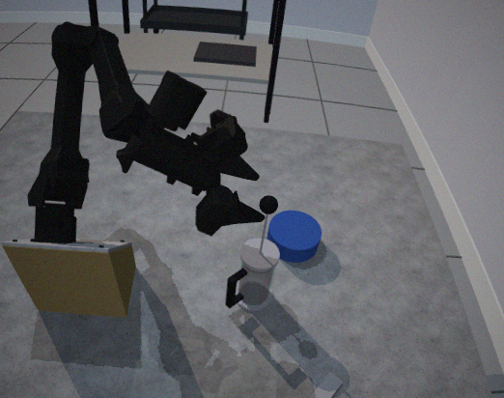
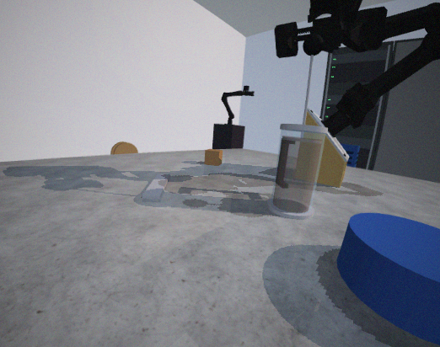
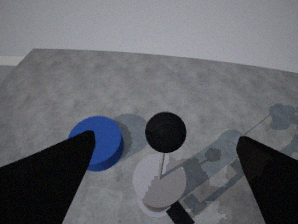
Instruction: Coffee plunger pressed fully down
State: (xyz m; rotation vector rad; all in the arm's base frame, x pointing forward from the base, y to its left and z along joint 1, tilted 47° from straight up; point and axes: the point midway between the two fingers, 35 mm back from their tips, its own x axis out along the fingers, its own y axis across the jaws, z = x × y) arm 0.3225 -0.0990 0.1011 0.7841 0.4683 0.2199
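The glass coffee press lies 1 cm to the right of my gripper tip and 15 cm below it.
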